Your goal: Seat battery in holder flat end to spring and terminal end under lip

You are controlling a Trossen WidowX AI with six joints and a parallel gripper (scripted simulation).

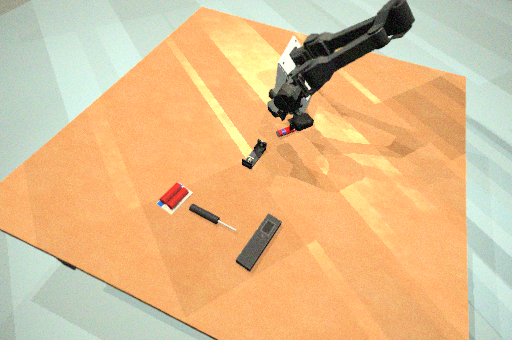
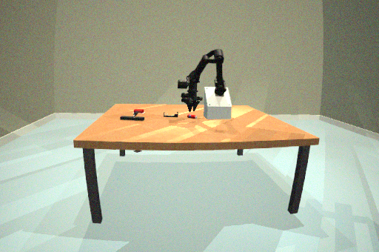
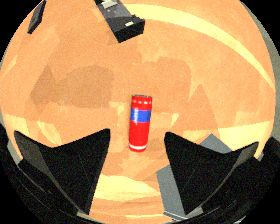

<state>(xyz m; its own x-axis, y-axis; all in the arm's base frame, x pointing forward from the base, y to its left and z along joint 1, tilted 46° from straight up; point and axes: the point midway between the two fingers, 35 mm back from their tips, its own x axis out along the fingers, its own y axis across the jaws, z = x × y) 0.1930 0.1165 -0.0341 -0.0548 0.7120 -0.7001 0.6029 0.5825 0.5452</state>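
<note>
Now: gripper tip 30 mm above the battery. From my gripper tip the other things lie so: screwdriver 400 mm ahead, 60 mm to the right, 40 mm below; dark remote 400 mm ahead, 80 mm to the left, 30 mm below; white card 390 mm ahead, 200 mm to the right, 40 mm below.
</note>
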